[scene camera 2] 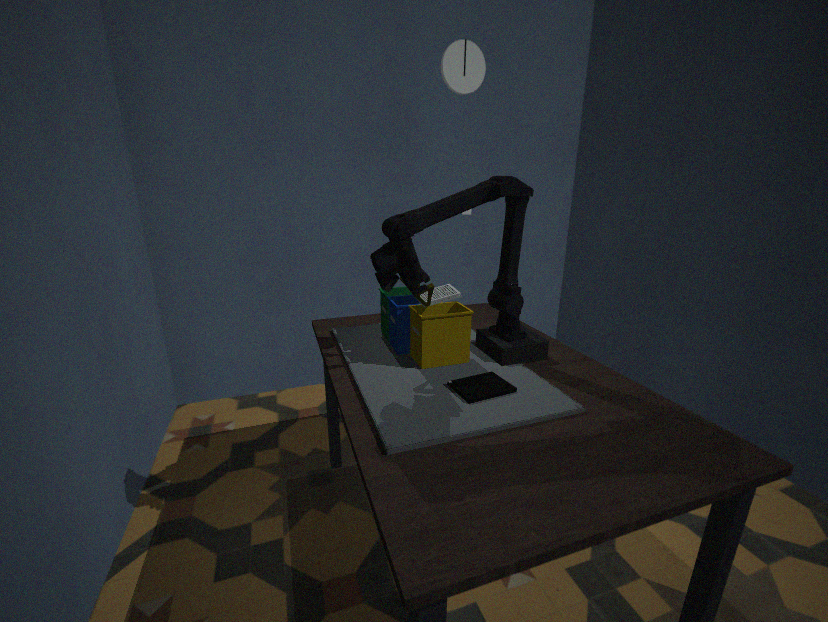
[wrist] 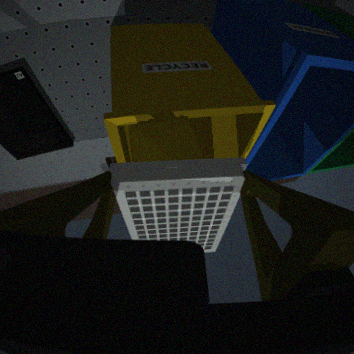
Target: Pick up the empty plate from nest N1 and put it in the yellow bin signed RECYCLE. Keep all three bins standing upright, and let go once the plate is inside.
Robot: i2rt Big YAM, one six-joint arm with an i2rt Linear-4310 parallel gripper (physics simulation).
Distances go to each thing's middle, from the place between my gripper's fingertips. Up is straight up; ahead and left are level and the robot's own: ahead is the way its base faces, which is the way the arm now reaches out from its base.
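The yellow bin (scene camera 2: 440,334) is 1 cm to the right of my hand, 7 cm behind it and 13 cm below it. Going by their middles, it is the nearest to my hand of the things named here, the yellow bin. There is also a blue bin (scene camera 2: 399,313), which I find 5 cm behind my hand, 15 cm to the right of it and 13 cm below it. As for the black nest (scene camera 2: 489,386), it sits 8 cm behind my hand, 22 cm below it and 23 cm to the left of it.
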